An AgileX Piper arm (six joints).
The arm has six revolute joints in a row. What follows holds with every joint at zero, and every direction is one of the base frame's. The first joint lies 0.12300 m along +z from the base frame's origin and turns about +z. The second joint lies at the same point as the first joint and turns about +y. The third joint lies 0.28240 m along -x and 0.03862 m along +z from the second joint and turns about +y. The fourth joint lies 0.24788 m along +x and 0.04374 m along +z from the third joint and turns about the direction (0.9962, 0, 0.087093). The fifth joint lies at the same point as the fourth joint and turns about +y. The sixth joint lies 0.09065 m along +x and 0.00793 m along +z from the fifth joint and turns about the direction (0.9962, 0, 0.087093). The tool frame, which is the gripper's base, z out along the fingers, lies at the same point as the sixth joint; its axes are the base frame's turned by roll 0.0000, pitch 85.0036 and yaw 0.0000 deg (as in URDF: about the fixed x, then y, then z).
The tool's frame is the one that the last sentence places.
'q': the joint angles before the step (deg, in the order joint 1, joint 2, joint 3, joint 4, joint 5, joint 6). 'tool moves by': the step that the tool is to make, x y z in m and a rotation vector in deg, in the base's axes. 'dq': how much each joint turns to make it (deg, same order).
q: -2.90, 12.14, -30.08, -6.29, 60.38, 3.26
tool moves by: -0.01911, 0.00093, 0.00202, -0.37, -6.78, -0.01
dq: 0.00, -6.79, 0.00, -0.03, 0.00, 0.00
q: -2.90, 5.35, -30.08, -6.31, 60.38, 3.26
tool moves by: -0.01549, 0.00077, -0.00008, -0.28, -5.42, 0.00
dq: 0.01, -5.46, 0.00, -0.01, 0.04, 0.00
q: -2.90, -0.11, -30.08, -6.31, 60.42, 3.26
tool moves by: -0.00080, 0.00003, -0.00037, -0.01, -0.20, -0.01
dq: 0.00, -0.31, 0.05, 0.00, 0.06, 0.00
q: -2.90, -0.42, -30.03, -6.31, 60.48, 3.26
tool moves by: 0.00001, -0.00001, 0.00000, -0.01, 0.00, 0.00
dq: 0.00, 0.00, 0.00, -0.01, 0.00, 0.00
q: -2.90, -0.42, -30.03, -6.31, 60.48, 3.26
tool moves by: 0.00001, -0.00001, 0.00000, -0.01, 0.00, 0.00
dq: 0.00, 0.00, 0.00, -0.01, 0.00, 0.00
